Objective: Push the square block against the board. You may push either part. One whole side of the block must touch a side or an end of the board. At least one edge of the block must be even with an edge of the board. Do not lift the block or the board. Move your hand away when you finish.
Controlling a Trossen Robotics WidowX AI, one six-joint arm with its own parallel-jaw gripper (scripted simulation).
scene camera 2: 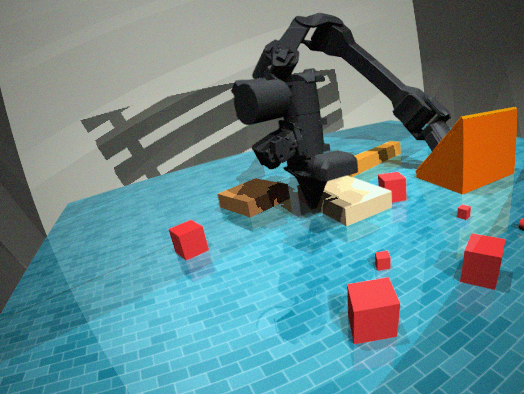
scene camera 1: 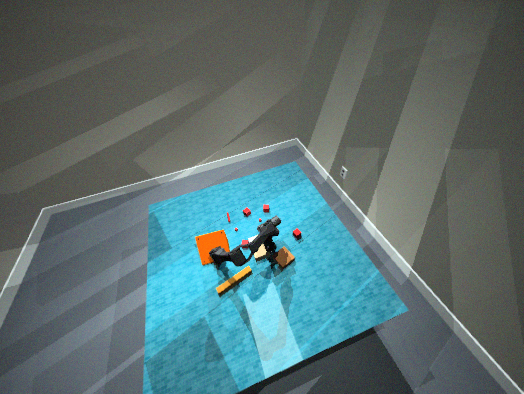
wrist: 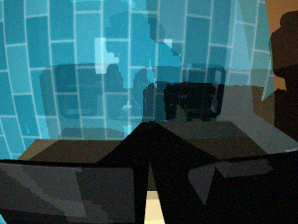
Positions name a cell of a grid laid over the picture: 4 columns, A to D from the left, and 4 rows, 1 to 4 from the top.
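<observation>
The gripper is visible at (scene camera 2: C3) and (wrist: B3). A cream block (scene camera 2: C3) and a brown block (scene camera 2: B3) are present. A board (scene camera 2: C2) is there too; in the wrist view the board is out of frame.
</observation>
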